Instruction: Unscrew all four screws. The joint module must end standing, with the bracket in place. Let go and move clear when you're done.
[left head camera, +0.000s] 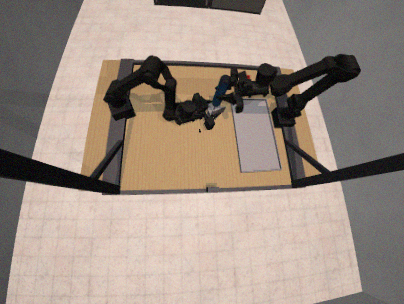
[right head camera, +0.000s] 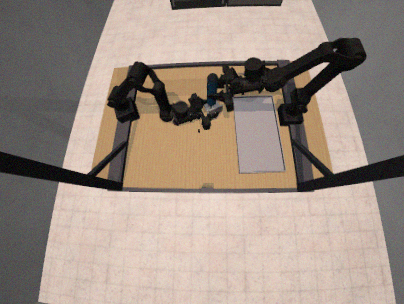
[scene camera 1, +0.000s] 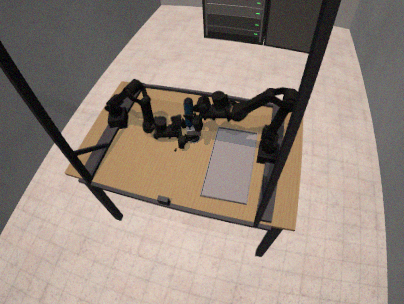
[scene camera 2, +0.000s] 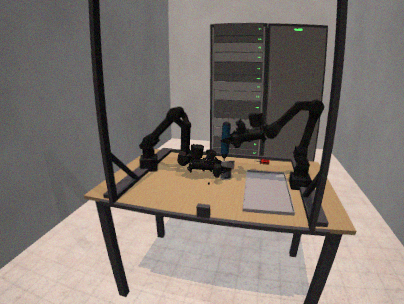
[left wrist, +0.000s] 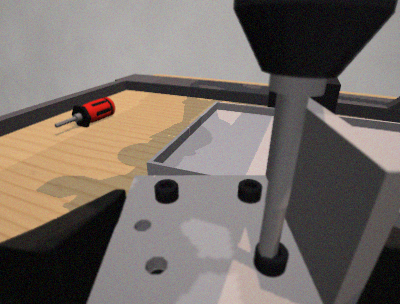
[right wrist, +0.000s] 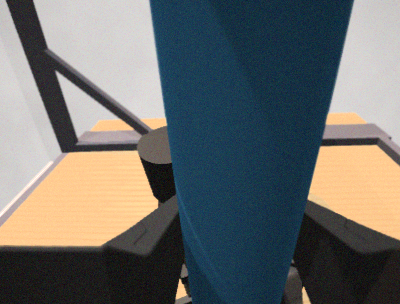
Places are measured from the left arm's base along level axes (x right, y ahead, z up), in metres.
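Where they show: left gripper, fingertip midpoint: (left head camera: 217, 107) (right head camera: 216, 106) (scene camera 2: 229, 166) (left wrist: 208, 199); right gripper, fingertip midpoint: (left head camera: 215, 92) (right head camera: 206, 92) (scene camera 1: 184, 112) (scene camera 2: 221, 139) (right wrist: 232, 200); left arm's base, link origin: (left head camera: 119, 103) (right head camera: 123, 107) (scene camera 1: 116, 114) (scene camera 2: 148, 157); right arm's base, link origin: (left head camera: 286, 115) (right head camera: 292, 112) (scene camera 1: 268, 150) (scene camera 2: 300, 176).
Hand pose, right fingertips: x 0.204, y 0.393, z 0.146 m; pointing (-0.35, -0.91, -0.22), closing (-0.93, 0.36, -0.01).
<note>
Each offset is from my right fingertips to the top centre of the thing. "spot": to the spot under its first point.
A grey L-shaped bracket (left wrist: 200, 240) (scene camera 2: 228, 164) lies between the fingers of my left gripper (left wrist: 208, 199), which is shut on it. The joint module is hidden below it. In the left wrist view, two black screws {dx -0.028, dy +0.049, dz -0.147 m} (left wrist: 166, 191) {dx +0.007, dy +0.049, dz -0.147 m} (left wrist: 250, 190) sit along the far edge and a third screw {dx +0.007, dy +0.014, dz -0.147 m} (left wrist: 271, 260) sits near right. A larger hole {spot: dx -0.029, dy +0.017, dz -0.158 m} (left wrist: 156, 265) and a smaller one {dx -0.011, dy +0.032, dz -0.156 m} (left wrist: 142, 225) are empty. My right gripper (right wrist: 232, 200) is shut on a blue screwdriver {dx +0.007, dy +0.017, dz +0.093 m} (right wrist: 250, 115) (scene camera 2: 226, 137) (right head camera: 212, 89), held upright, its tip in the third screw. A small dark screw {dx +0.050, dy -0.073, dz -0.209 m} (left head camera: 200, 130) (scene camera 2: 208, 183) lies on the table.
A shallow grey tray {dx +0.174, dy +0.198, dz -0.203 m} (left head camera: 257, 145) (scene camera 2: 268, 195) (left wrist: 225, 145) lies right of the bracket. A red screwdriver {dx -0.173, dy +0.310, dz -0.190 m} (left wrist: 100, 111) (scene camera 2: 264, 161) lies on the table behind the tray. Dark rails edge the table, with a small dark block {dx +0.344, dy -0.147, dz -0.162 m} (scene camera 2: 203, 210) at the front edge.
</note>
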